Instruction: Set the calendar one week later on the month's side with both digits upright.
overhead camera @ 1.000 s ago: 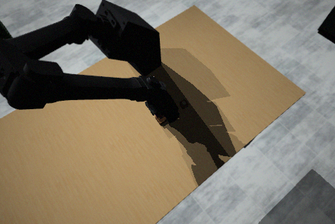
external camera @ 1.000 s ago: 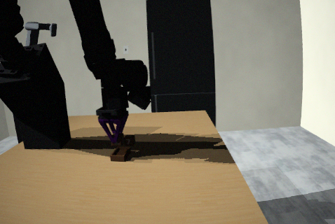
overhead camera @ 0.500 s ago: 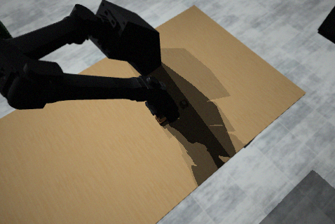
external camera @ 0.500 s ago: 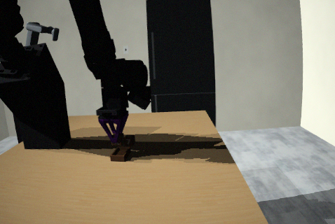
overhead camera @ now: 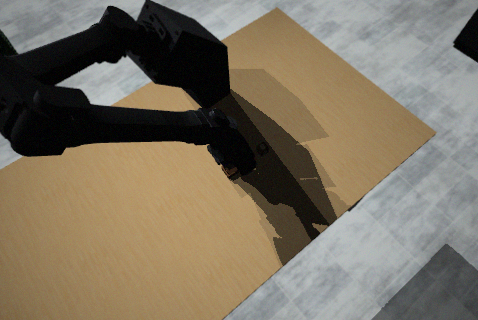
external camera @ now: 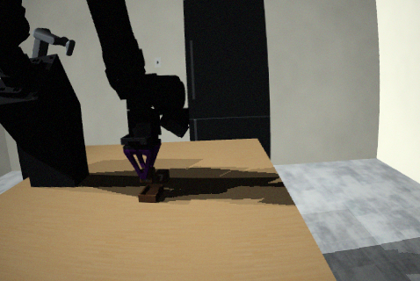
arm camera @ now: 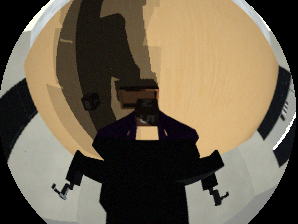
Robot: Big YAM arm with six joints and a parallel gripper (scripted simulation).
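Right now the brown tray is 2 cm to the left of my hand and 5 cm below it.
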